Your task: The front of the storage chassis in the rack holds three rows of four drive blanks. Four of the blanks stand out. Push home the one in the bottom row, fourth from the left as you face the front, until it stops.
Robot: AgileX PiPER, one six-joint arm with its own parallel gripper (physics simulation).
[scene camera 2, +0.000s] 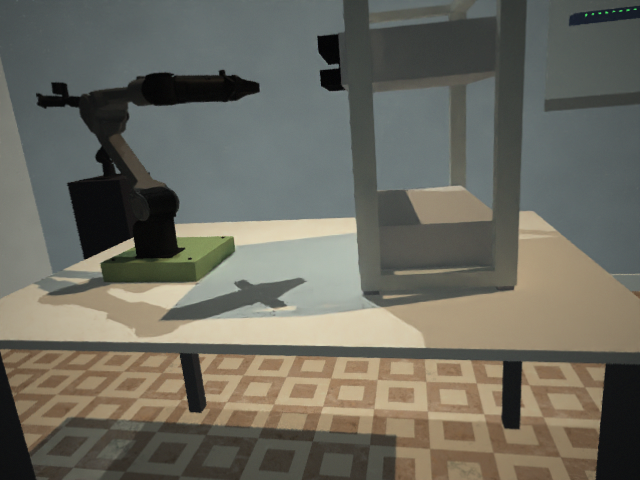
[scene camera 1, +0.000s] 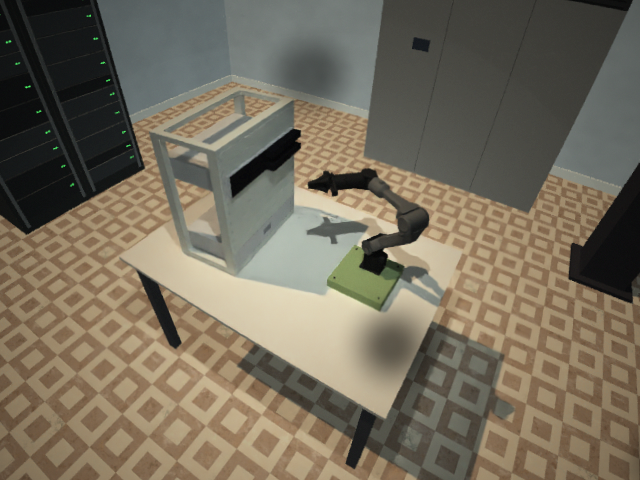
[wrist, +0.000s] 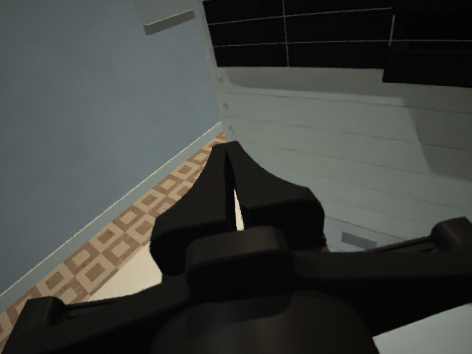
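The rack (scene camera 1: pixel 224 217) (scene camera 2: pixel 366 206) (wrist: pixel 310 130) holds the storage chassis (scene camera 1: pixel 192 172) (scene camera 2: pixel 434 51) near its top, with black drive blanks on its front. The bottom-row fourth blank stands out at the far right end in scene camera 1 (scene camera 1: pixel 292 151) and as the lower black block in scene camera 2 (scene camera 2: pixel 331 80); I cannot make it out in the wrist view. Beside it, the bottom-row third blank (wrist: pixel 425 69) stands out too. My gripper (scene camera 1: pixel 310 183) (scene camera 2: pixel 257 87) (wrist: pixel 228 158) is shut and empty, apart from the rack front and lower than the blanks.
A top-row blank (scene camera 2: pixel 327 49) stands out above the bottom-row one. The arm stands on a green base (scene camera 1: pixel 356 281) (scene camera 2: pixel 149 271) on the table (scene camera 1: pixel 289 320) (scene camera 2: pixel 289 330). A second, grey box (scene camera 2: pixel 434 245) sits low in the rack. Dark blurs cover two patches in scene camera 1.
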